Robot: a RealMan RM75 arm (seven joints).
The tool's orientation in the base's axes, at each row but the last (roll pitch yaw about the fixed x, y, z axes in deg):
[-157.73 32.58 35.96]
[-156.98 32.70 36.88]
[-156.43 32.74 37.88]
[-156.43 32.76 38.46]
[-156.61 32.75 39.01]
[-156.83 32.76 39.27]
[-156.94 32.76 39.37]
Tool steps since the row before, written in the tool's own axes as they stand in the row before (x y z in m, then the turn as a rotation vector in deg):
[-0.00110 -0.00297 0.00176 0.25 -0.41 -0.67]
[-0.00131 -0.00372 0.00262 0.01 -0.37 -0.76]
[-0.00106 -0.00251 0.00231 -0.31 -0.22 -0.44]
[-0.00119 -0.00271 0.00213 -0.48 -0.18 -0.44]
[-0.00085 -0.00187 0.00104 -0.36 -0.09 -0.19]
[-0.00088 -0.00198 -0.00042 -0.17 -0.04 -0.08]
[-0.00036 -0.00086 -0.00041 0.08 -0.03 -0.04]
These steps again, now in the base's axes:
[-0.00298 0.00206 0.00017 0.43 0.47 0.52]
[-0.00396 0.00259 -0.00010 0.35 0.31 0.70]
[-0.00316 0.00163 -0.00036 -0.01 0.02 0.58]
[-0.00323 0.00170 -0.00009 -0.11 -0.10 0.66]
[-0.00198 0.00113 0.00028 -0.15 -0.11 0.37]
[-0.00113 0.00121 0.00146 -0.08 -0.06 0.17]
[-0.00034 0.00054 0.00080 0.06 0.07 0.00]

